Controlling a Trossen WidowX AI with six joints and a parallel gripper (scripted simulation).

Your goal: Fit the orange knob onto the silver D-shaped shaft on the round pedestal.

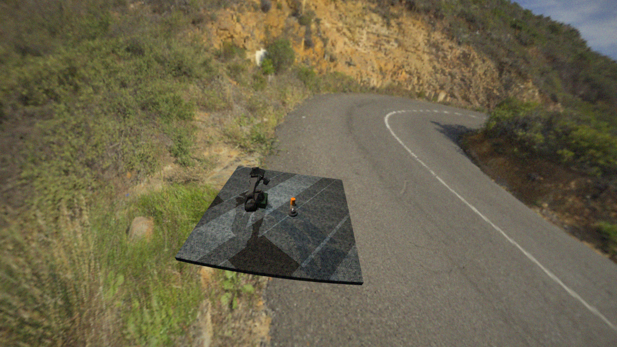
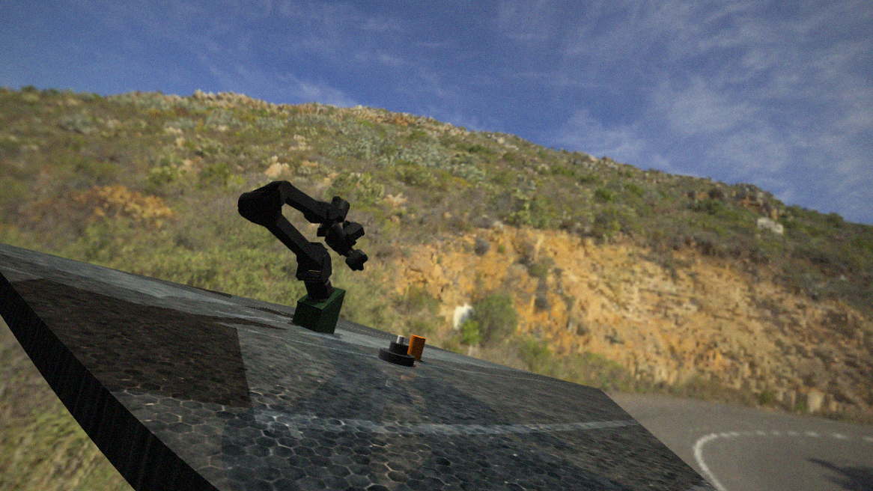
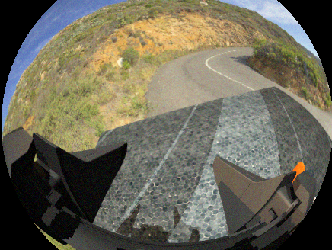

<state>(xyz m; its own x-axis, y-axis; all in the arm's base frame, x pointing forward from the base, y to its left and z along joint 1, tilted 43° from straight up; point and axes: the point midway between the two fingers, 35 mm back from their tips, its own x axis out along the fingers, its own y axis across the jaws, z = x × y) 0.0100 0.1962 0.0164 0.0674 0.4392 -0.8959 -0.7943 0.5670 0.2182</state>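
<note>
My gripper tip is now 310 mm short of the orange knob, 190 mm above it and 110 mm to the left of it. Round my gripper tip: round pedestal: 310 mm ahead, 250 mm to the right, 200 mm below.
</note>
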